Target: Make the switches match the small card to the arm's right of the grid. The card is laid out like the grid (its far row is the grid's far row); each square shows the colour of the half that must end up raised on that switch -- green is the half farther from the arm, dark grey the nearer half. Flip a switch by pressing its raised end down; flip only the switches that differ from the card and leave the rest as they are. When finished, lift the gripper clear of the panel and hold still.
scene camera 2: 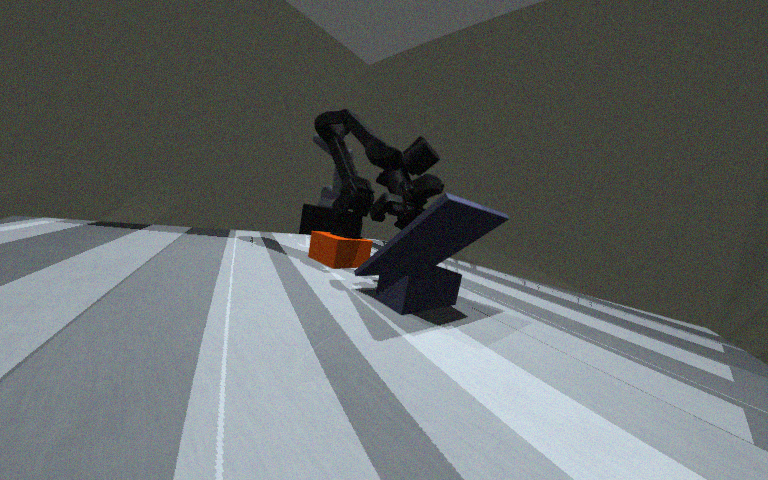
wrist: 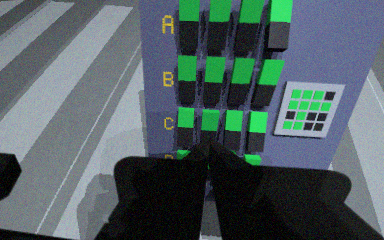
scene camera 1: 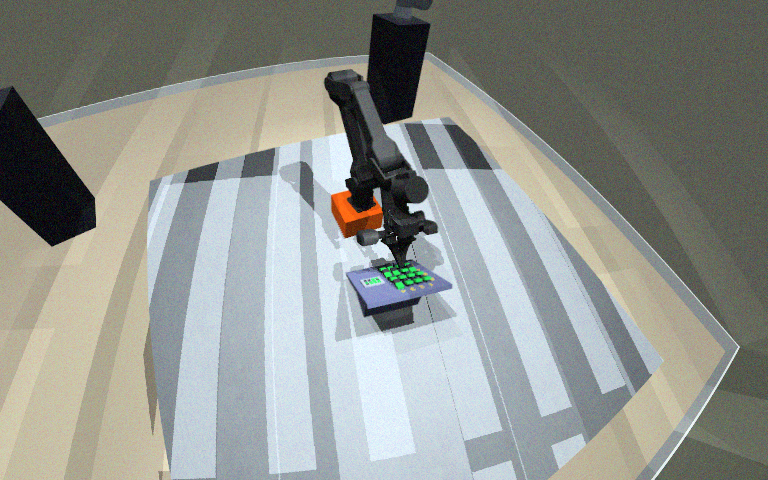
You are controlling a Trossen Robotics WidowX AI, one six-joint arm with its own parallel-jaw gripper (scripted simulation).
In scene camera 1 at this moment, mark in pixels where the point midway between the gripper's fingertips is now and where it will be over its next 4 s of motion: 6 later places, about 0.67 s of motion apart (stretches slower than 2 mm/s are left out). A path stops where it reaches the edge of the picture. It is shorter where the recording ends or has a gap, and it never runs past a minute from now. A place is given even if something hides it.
My gripper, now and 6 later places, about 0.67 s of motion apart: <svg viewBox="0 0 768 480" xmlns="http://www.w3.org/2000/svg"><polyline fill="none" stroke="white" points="401,267 386,243 381,258 382,266 382,268 382,269 385,243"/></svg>
